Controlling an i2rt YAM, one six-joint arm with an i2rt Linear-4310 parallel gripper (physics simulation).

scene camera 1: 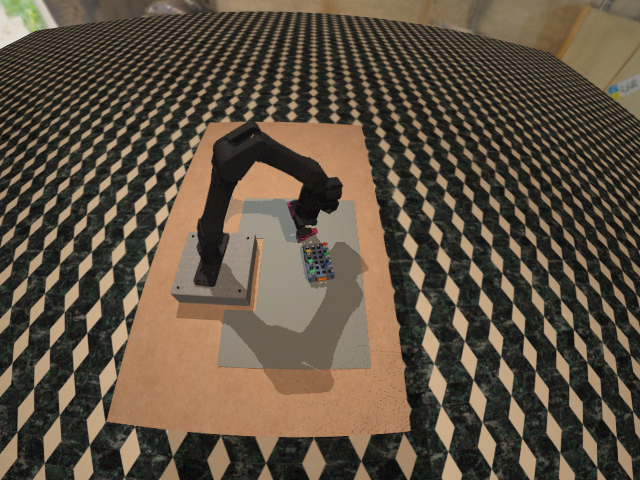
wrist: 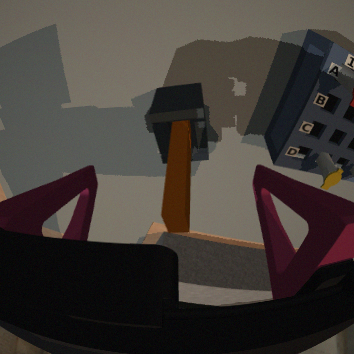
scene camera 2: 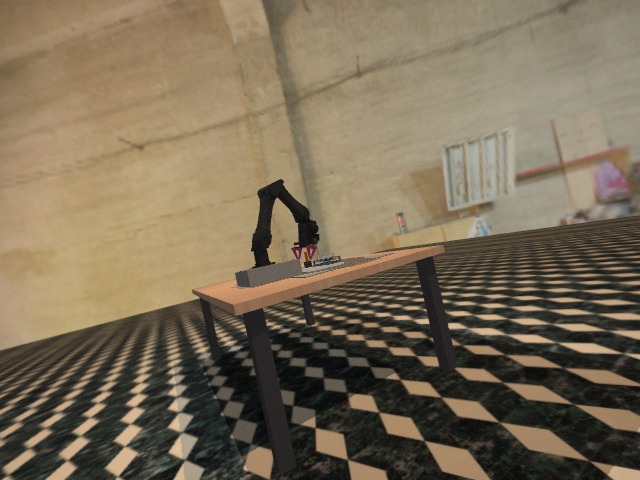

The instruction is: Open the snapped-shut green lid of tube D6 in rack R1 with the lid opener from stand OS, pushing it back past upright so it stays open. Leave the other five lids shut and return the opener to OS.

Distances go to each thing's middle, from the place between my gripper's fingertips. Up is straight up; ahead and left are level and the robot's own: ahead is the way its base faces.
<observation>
The lid opener (wrist: 175, 208) is 2 cm ahead of my hand.
</observation>
